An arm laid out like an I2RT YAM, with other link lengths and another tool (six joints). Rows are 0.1 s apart.
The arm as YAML. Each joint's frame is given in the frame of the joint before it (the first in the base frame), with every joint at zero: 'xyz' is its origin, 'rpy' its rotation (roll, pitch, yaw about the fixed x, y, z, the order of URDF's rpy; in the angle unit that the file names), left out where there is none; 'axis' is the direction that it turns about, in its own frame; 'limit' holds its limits. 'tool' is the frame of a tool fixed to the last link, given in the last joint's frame.
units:
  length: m
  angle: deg
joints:
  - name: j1
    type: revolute
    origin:
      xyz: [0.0, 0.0, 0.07]
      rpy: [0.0, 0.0, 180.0]
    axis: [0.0, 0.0, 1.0]
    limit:
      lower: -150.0
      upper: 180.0
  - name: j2
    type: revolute
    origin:
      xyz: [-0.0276, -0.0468, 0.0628]
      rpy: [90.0, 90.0, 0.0]
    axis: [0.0, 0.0, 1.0]
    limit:
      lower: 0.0
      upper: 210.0
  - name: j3
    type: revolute
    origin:
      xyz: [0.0, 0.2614, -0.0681]
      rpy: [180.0, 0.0, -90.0]
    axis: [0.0, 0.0, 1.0]
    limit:
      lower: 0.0
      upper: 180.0
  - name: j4
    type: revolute
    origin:
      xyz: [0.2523, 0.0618, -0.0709]
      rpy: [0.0, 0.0, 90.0]
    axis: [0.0, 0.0, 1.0]
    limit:
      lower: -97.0
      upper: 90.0
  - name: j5
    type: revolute
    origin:
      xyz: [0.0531, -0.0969, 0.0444]
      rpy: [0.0, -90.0, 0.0]
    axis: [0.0, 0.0, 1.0]
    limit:
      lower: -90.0
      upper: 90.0
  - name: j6
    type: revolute
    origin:
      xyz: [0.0, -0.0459, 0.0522]
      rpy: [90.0, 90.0, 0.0]
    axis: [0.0, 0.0, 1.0]
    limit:
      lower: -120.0
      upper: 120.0
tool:
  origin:
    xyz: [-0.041, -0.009, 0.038]
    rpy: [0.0, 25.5, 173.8]
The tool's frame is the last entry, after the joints.
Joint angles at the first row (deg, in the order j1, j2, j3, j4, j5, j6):
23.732, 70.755, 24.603, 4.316, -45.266, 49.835
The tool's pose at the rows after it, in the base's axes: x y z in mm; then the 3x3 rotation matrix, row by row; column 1 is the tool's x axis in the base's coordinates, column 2 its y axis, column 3 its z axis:
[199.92 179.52 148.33], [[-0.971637 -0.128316 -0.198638], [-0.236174 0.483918 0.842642], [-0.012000 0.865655 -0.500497]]
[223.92 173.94 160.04], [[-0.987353 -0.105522 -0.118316], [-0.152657 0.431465 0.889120], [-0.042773 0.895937 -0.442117]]
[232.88 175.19 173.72], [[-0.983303 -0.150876 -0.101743], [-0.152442 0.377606 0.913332], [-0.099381 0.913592 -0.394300]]
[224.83 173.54 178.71], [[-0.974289 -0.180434 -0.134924], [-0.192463 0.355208 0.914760], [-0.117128 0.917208 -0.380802]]
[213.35 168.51 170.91], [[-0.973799 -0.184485 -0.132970], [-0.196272 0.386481 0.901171], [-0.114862 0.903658 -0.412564]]
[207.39 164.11 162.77], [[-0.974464 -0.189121 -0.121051], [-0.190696 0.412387 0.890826], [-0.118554 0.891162 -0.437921]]
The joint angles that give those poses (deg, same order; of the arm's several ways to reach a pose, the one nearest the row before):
22.068, 71.013, 25.661, 6.044, -45.175, 51.406
18.736, 73.120, 26.365, 13.493, -46.053, 56.586
18.106, 73.741, 27.070, 18.784, -47.979, 58.885
18.107, 71.732, 26.546, 17.764, -50.444, 58.015
18.019, 68.830, 24.532, 14.429, -49.578, 55.294
17.667, 67.417, 22.858, 13.188, -48.607, 53.274

